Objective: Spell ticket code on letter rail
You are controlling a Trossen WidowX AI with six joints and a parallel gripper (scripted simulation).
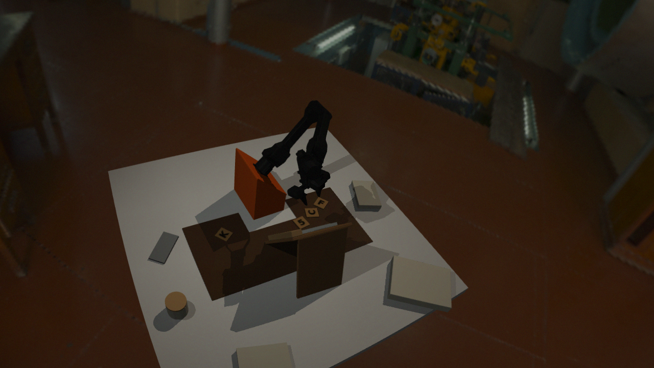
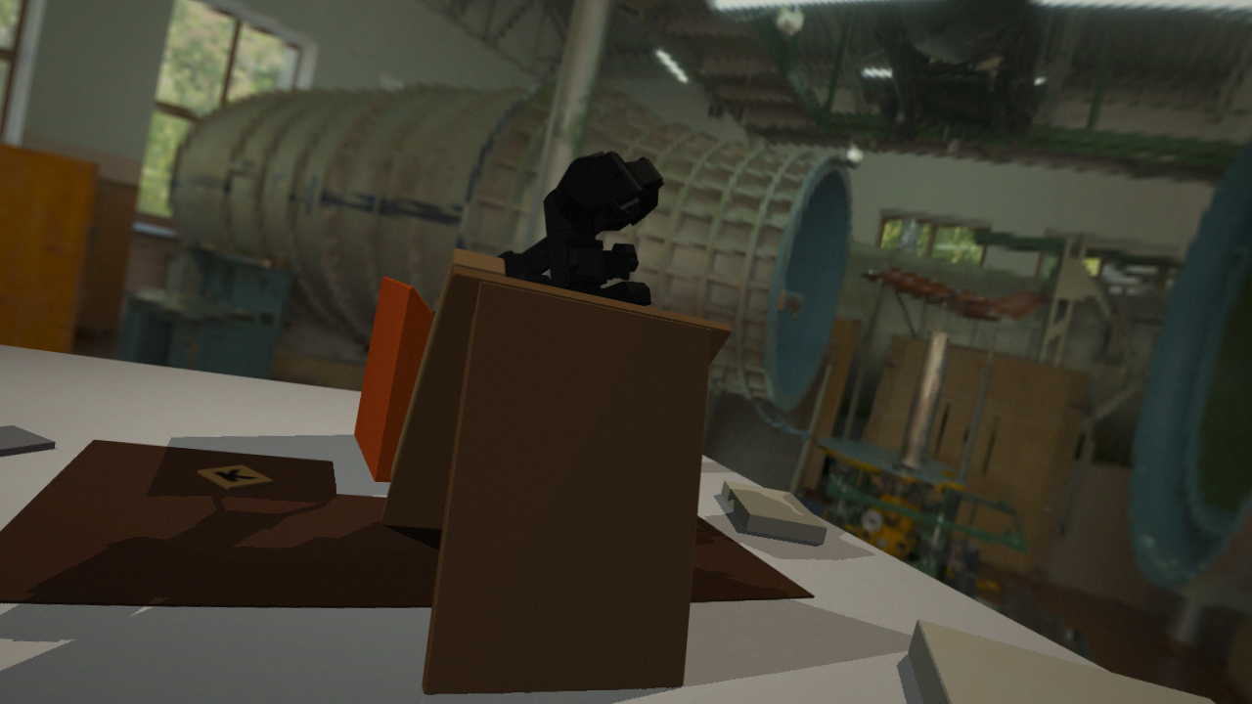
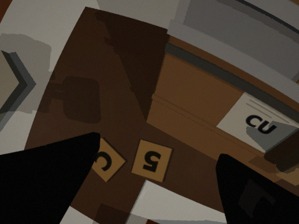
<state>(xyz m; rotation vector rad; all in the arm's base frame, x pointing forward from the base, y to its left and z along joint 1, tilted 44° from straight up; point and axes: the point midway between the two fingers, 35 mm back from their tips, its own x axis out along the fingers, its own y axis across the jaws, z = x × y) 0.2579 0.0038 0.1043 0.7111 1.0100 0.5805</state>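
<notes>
The c tile is 20 cm below my gripper tip, 10 cm to the left of it and 8 cm behind it. From my gripper tip the other things lie so: white ticket (11 cm below, 10 cm to the right, 4 cm ahead); k tile (32 cm to the right, 20 cm below, 17 cm behind); dark brown mat (20 cm below, 11 cm to the right, 7 cm behind).
</notes>
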